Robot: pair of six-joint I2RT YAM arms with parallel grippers.
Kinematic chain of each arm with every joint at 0, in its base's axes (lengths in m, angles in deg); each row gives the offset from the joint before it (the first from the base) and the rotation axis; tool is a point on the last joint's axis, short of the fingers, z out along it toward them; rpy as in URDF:
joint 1: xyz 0 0 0.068 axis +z
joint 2: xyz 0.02 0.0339 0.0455 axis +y
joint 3: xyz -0.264 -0.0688 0 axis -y
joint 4: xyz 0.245 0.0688 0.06 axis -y
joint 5: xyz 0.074 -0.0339 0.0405 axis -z
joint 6: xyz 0.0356 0 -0.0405 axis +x
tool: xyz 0 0 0 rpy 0 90 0
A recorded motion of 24 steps. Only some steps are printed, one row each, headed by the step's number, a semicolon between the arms.
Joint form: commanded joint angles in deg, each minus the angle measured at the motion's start. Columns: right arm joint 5, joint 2, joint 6, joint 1, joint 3, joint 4; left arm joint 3, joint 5, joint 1, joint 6, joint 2, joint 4.
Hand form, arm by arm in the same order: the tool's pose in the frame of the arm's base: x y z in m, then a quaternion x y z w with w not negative. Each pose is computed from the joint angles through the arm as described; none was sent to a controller.
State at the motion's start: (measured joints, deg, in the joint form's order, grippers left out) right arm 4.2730 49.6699 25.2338 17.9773 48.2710 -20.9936; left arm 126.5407 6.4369 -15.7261 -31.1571 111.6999 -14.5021
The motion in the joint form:
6: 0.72 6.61 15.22 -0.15 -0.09 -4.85; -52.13 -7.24 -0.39 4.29 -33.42 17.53
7: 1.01 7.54 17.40 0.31 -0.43 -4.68; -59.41 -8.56 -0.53 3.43 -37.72 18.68
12: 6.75 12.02 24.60 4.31 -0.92 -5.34; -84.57 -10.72 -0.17 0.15 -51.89 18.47
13: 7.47 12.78 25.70 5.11 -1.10 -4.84; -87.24 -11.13 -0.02 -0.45 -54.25 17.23
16: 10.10 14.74 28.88 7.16 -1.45 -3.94; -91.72 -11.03 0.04 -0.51 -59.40 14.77
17: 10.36 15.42 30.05 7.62 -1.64 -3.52; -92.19 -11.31 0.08 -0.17 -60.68 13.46
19: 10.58 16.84 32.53 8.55 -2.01 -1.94; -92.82 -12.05 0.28 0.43 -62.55 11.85
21: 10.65 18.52 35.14 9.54 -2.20 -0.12; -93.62 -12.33 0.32 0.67 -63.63 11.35
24: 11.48 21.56 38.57 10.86 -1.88 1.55; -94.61 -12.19 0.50 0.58 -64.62 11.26
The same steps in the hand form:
6: 0.2059 0.0630 0.2968 0.19307 0.86072 0.19503 0.42877; 0.3118 -0.0896 0.4137 -0.07162 0.70867 -0.25250 0.65491
7: 0.2081 0.0653 0.2919 0.20767 0.86183 0.19842 0.41804; 0.2951 -0.0847 0.3925 -0.08501 0.71837 -0.24608 0.64510
12: 0.2151 0.0808 0.2724 0.25429 0.86902 0.17394 0.38716; 0.2365 -0.0646 0.2975 -0.12629 0.77691 -0.21821 0.57693
13: 0.2163 0.0843 0.2693 0.25899 0.86880 0.17342 0.38476; 0.2270 -0.0610 0.2876 -0.13424 0.78389 -0.21325 0.56746
16: 0.2189 0.0929 0.2614 0.27597 0.86672 0.16652 0.38067; 0.2076 -0.0553 0.2736 -0.13535 0.79319 -0.20854 0.55591
17: 0.2199 0.0954 0.2584 0.28210 0.86613 0.16781 0.37692; 0.2032 -0.0538 0.2726 -0.13490 0.79584 -0.20337 0.55415
19: 0.2228 0.1010 0.2529 0.29445 0.86257 0.17640 0.37169; 0.1971 -0.0508 0.2719 -0.13599 0.79746 -0.19352 0.55508
21: 0.2264 0.1076 0.2477 0.30682 0.85836 0.18728 0.36606; 0.1934 -0.0495 0.2694 -0.13607 0.79854 -0.18966 0.55484
24: 0.2325 0.1170 0.2394 0.32500 0.85461 0.19108 0.35707; 0.1903 -0.0481 0.2662 -0.13728 0.79882 -0.18988 0.55406

